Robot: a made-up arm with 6 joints. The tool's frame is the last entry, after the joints.
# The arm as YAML. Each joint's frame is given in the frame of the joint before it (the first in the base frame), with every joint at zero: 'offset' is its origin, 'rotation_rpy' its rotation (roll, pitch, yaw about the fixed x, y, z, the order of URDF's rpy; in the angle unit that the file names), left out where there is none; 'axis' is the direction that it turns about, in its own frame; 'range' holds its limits. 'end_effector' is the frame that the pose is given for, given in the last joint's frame.
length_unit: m
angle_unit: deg
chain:
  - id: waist
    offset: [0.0, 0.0, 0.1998]
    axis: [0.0, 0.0, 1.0]
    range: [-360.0, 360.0]
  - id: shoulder
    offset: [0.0, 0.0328, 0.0]
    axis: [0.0, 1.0, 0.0]
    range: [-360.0, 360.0]
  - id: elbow
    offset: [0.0, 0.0, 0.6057]
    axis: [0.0, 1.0, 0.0]
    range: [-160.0, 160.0]
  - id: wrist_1
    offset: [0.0, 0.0, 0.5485]
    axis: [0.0, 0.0, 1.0]
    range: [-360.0, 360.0]
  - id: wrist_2
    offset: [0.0, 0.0, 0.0]
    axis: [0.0, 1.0, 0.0]
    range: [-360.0, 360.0]
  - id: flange
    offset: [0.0, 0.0, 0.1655]
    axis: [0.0, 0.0, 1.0]
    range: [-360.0, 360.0]
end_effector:
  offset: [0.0, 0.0, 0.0]
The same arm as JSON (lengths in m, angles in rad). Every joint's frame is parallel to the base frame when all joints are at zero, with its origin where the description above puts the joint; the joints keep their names.
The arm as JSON. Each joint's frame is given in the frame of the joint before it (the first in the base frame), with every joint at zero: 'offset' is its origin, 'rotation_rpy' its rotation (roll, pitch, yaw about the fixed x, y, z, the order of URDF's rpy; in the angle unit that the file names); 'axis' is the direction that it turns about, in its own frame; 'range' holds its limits. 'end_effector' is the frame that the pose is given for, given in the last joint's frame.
{"length_unit": "m", "angle_unit": "rad", "chain": [
  {"id": "waist", "offset": [0.0, 0.0, 0.1998], "rotation_rpy": [0.0, 0.0, 0.0], "axis": [0.0, 0.0, 1.0], "range": [-6.2832, 6.2832]},
  {"id": "shoulder", "offset": [0.0, 0.0328, 0.0], "rotation_rpy": [0.0, 0.0, 0.0], "axis": [0.0, 1.0, 0.0], "range": [-6.2832, 6.2832]},
  {"id": "elbow", "offset": [0.0, 0.0, 0.6057], "rotation_rpy": [0.0, 0.0, 0.0], "axis": [0.0, 1.0, 0.0], "range": [-2.7925, 2.7925]},
  {"id": "wrist_1", "offset": [0.0, 0.0, 0.5485], "rotation_rpy": [0.0, 0.0, 0.0], "axis": [0.0, 0.0, 1.0], "range": [-6.2832, 6.2832]},
  {"id": "wrist_2", "offset": [0.0, 0.0, 0.0], "rotation_rpy": [0.0, 0.0, 0.0], "axis": [0.0, 1.0, 0.0], "range": [-6.2832, 6.2832]},
  {"id": "flange", "offset": [0.0, 0.0, 0.1655], "rotation_rpy": [0.0, 0.0, 0.0], "axis": [0.0, 0.0, 1.0], "range": [-6.2832, 6.2832]}
], "end_effector": {"offset": [0.0, 0.0, 0.0], "rotation_rpy": [0.0, 0.0, 0.0]}}

